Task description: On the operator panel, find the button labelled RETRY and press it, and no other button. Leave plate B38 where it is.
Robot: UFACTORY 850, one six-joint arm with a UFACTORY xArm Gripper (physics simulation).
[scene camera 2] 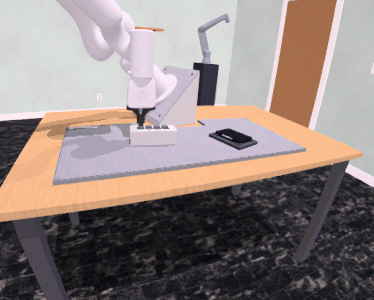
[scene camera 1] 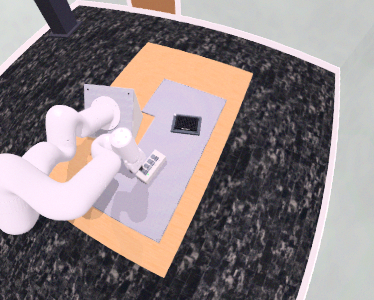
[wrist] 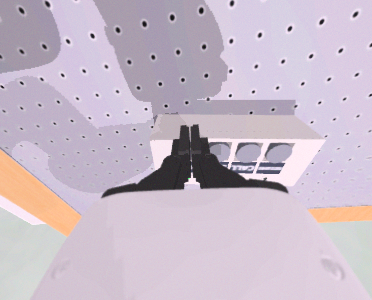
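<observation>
The operator panel [scene camera 1: 157,170] [scene camera 2: 153,137] [wrist: 235,127] is a white box with a row of grey round buttons. My gripper [scene camera 2: 141,125] [wrist: 190,138] is shut and empty, pointing down at the button on the panel's left end in scene camera 2. The tips appear to meet that button, and a small green light shows there. In the wrist view the fingers hide this button and its label. The labels beside the other buttons are upside down and partly covered; RETRY cannot be read. A black plate, probably B38, [scene camera 1: 186,123] [scene camera 2: 233,134] lies in a dark tray [scene camera 2: 246,146].
The panel and the tray stand on a grey perforated mat [scene camera 1: 172,195] [scene camera 2: 100,162] [wrist: 300,60] on the wooden table [scene camera 1: 167,260] [scene camera 2: 200,186]. A slanted grey stand [scene camera 1: 128,107] [scene camera 2: 186,102] is behind the panel. The arm's shadow falls across the mat.
</observation>
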